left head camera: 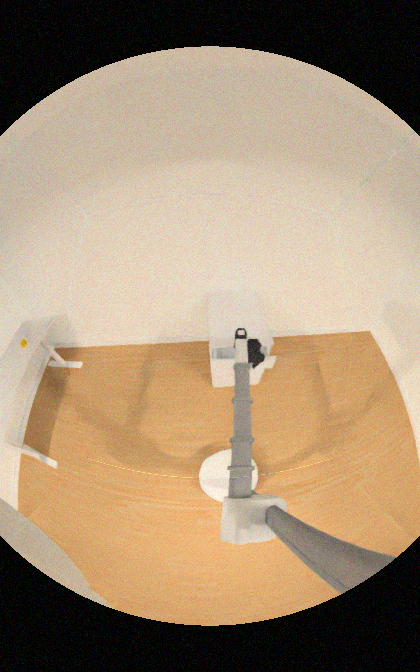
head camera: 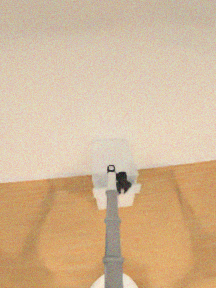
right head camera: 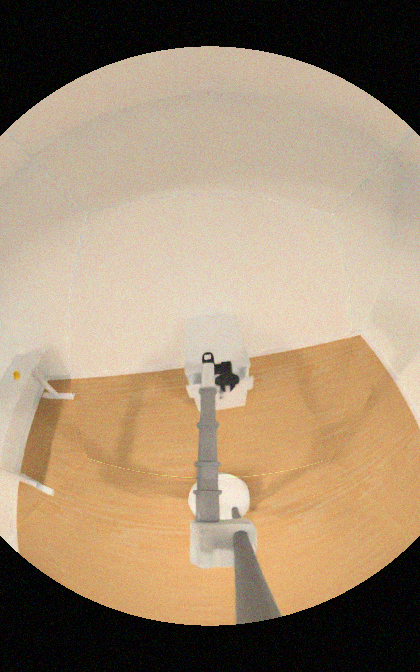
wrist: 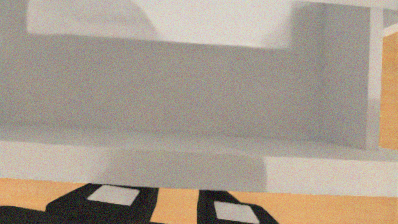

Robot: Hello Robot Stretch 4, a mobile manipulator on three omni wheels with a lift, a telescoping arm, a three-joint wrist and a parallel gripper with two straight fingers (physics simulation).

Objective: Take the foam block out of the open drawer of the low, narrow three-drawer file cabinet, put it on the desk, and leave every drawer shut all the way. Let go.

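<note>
The low white file cabinet [head camera: 111, 150] [left head camera: 232, 312] [right head camera: 215, 335] stands against the far wall. Its top drawer [head camera: 102, 190] [left head camera: 224, 354] [wrist: 175, 90] is partly open, a short way out. In the wrist view the stretch of its inside that shows is grey and bare; its rear part is hidden. The foam block does not show in any view. My black gripper [head camera: 122, 192] [right head camera: 226, 388] [wrist: 179, 189] is part open with nothing between its fingers. The fingers are at the outer side of the drawer's front panel [wrist: 310, 175], their tips partly hidden by it. The drawer's knob is hidden.
A white desk [left head camera: 27, 365] [right head camera: 22, 395] with legs stands at the far left; a small orange-yellow thing [left head camera: 23, 343] [right head camera: 16, 375] is on it. A round white disc [left head camera: 214, 477] [right head camera: 235, 492] shows below my arm. Walls stand behind the cabinet and at the right.
</note>
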